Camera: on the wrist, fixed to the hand. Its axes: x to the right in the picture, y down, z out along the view.
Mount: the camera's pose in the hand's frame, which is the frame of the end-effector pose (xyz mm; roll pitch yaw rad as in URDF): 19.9 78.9 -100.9 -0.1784 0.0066 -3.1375
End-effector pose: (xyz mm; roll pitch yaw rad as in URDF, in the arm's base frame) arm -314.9 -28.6 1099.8 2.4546 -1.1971 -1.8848
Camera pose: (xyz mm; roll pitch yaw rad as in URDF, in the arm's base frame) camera -277.5 77.0 1165.1 -2.6516 1.1945 1.2368
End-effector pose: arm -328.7 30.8 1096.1 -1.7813 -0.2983 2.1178
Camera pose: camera -248.8 121.0 1048.3 1.6046 0.2929 -1.0179
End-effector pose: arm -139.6 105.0 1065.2 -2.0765 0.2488 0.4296
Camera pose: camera -73.9 -4.0 1040.8 1.8971 -0.2556 -2.7081
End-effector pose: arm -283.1 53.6 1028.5 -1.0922 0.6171 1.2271
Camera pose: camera -250.2 -12.5 922.0 0.9083 -0.6177 -1.9050
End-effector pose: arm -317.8 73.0 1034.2 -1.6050 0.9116 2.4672
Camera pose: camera -216.1 124.3 972.3 1.4182 -0.9159 -0.6638
